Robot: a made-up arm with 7 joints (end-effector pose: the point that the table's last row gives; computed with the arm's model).
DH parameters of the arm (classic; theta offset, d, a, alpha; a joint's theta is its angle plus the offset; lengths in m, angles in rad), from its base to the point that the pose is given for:
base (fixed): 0 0 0 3.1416
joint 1: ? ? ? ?
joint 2: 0 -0.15 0.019 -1.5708
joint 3: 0 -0.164 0.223 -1.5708
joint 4: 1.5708 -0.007 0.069 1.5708
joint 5: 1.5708 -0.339 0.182 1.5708
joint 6: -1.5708 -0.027 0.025 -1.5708
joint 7: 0 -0.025 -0.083 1.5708
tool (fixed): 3.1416 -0.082 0 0
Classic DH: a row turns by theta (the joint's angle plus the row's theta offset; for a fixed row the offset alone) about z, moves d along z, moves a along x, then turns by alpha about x.
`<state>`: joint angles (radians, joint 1 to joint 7).
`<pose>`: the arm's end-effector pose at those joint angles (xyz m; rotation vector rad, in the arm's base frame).
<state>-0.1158 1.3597 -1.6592 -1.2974 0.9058 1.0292 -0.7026</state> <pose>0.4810 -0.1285 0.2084 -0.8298 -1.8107 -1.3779</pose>
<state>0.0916 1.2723 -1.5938 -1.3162 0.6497 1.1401 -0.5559</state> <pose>0.4534 -0.1999 0.2037 -1.0358 -1.7228 -1.6905</pose>
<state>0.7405 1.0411 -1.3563 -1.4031 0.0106 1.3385 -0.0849</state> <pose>0.3357 -0.3895 0.2391 1.6663 1.4317 2.0912</pose>
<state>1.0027 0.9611 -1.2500 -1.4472 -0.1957 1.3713 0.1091</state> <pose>0.2611 -0.4542 0.2602 1.7561 1.1570 1.8290</pose>
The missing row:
joint 1: 0 -0.123 -0.004 1.5708
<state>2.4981 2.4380 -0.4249 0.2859 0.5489 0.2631 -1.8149</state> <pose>-0.2283 0.2412 0.2480 2.5881 -0.2879 1.2535</pose>
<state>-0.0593 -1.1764 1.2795 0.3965 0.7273 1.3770 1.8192</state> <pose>-0.1080 -0.0871 -0.0025 0.0685 2.4676 -0.3401</pose>
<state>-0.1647 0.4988 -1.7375 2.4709 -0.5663 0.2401 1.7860</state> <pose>-0.0893 0.1812 -0.0657 -1.2022 2.3504 1.3705</pose>
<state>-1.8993 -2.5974 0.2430 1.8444 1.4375 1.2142 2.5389</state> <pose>0.4392 -0.1573 0.4885 1.0293 -0.4196 0.0632</pose>
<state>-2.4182 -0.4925 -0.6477 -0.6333 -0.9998 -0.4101 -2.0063</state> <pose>0.3558 0.0559 0.6026 -1.5428 -0.4110 0.9170</pose>
